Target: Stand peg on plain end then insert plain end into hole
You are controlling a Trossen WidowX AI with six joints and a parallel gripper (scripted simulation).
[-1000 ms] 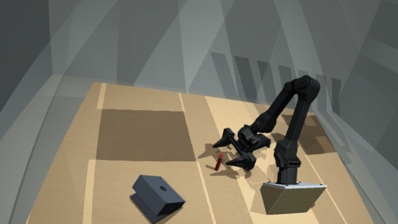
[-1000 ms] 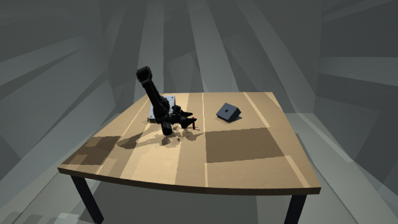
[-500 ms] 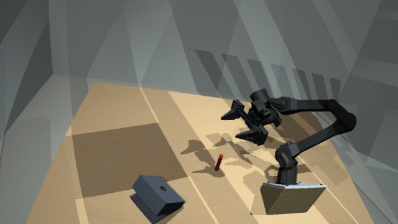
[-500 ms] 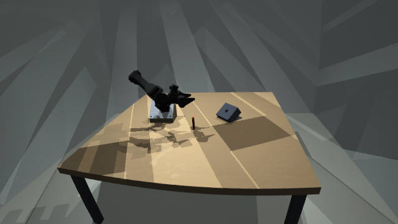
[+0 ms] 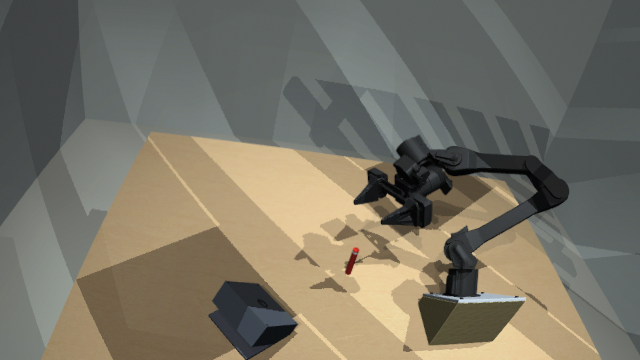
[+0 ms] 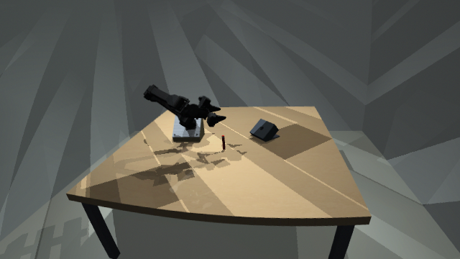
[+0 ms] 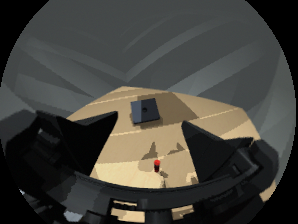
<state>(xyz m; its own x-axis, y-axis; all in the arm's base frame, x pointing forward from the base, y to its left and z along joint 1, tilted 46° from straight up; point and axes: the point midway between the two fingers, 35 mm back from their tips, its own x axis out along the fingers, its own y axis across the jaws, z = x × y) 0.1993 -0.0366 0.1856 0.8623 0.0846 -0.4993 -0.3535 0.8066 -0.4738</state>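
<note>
Now: gripper tip 14 cm above the red peg, 1 cm to the left of it and 1 cm past it. From my gripper tip the other things lie so: sloped panel: 22 cm ahead, 17 cm below, 14 cm to the left.
</note>
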